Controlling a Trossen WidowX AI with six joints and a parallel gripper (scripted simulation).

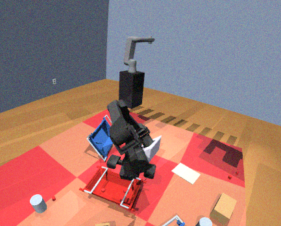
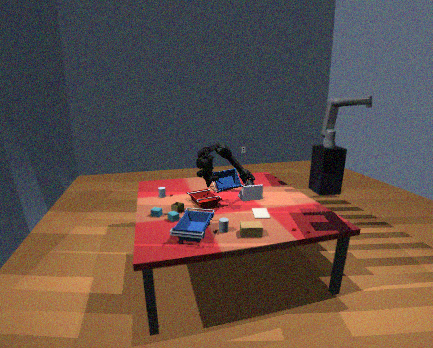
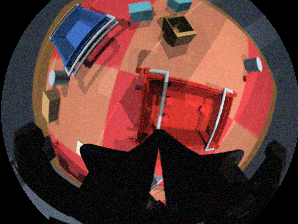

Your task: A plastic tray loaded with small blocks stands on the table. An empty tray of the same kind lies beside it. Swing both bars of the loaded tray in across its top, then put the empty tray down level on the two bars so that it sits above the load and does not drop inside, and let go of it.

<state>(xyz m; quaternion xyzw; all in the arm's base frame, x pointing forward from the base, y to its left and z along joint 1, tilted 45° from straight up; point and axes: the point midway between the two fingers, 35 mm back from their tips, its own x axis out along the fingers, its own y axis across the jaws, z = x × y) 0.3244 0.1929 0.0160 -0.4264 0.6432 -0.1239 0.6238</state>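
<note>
My gripper tip is 210 mm past the blue tray, 390 mm to the left of it and 80 mm above it. The rest, counted from my gripper tip: tan block (200 mm behind, 410 mm to the left, 120 mm below); then tan box (210 mm ahead, 50 mm to the left, 130 mm below); then white sheet (340 mm behind, 150 mm to the left, 140 mm below).
</note>
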